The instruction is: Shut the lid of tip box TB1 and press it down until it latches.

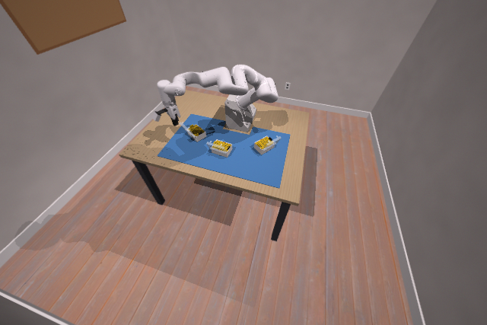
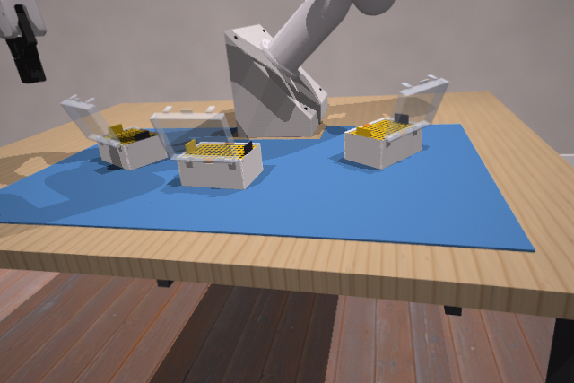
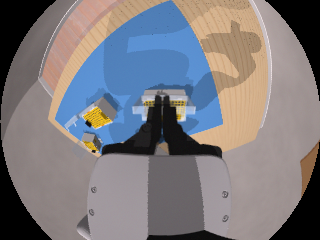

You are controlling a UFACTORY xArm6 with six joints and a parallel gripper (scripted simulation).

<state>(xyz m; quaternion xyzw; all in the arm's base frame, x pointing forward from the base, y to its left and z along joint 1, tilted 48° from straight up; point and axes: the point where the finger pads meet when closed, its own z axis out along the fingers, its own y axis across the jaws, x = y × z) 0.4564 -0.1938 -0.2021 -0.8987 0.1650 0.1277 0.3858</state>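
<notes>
Right now the TB1 label tape strip is 200 mm below my hand, 180 mm behind it and 80 mm to the left of it.
</notes>
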